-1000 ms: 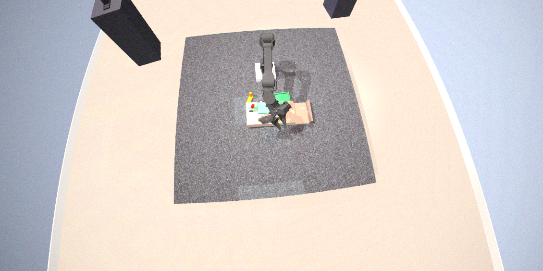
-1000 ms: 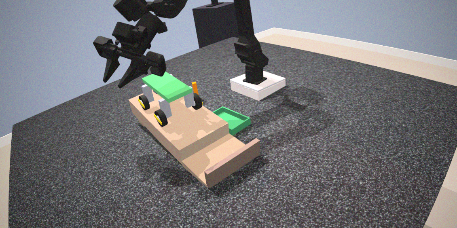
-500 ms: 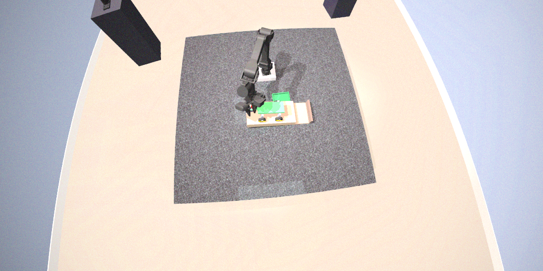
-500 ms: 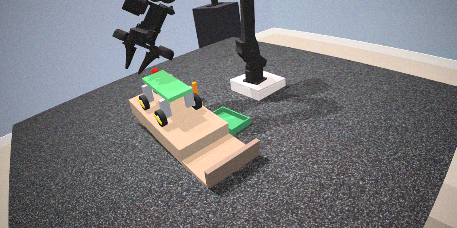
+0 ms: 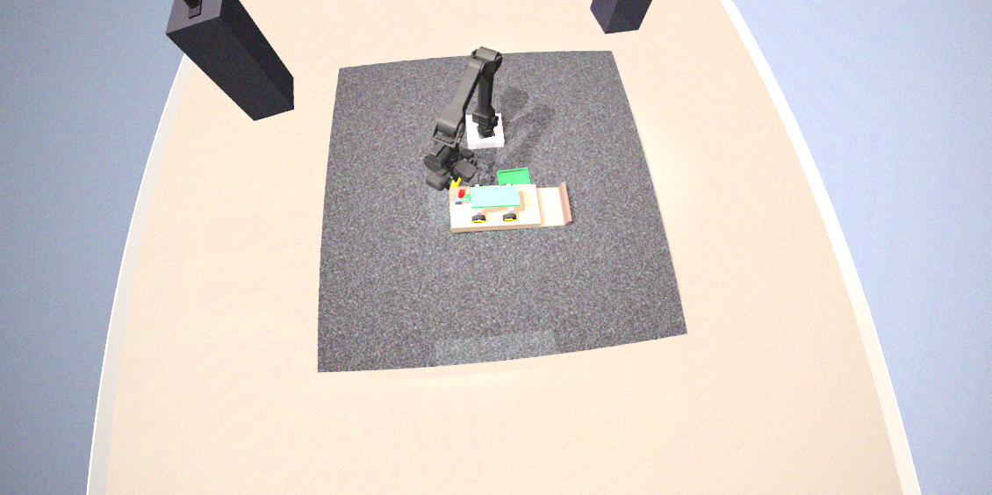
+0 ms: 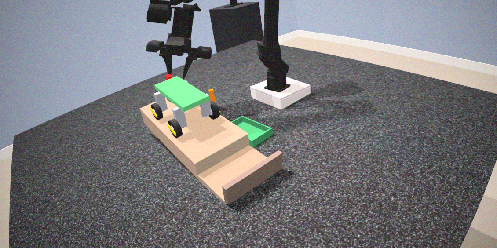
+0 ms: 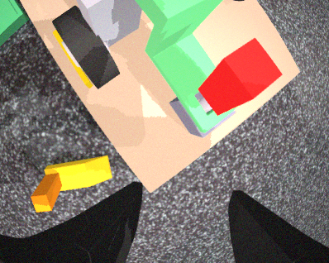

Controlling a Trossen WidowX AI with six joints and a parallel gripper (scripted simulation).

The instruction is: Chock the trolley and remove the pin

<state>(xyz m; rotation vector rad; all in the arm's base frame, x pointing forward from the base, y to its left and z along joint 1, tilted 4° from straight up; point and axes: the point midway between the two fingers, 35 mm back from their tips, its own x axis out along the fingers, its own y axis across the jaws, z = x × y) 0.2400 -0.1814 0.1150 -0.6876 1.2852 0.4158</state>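
The red-headed stop pin lies 40 mm ahead of my gripper tip, 20 mm to the left of it and 10 mm below it. Round my gripper tip: green tray (230 mm to the left, 150 mm below, 30 mm behind); green-topped trolley (120 mm to the left, 80 mm ahead, 30 mm below); yellow chock (120 mm below, 70 mm behind, 20 mm to the left).
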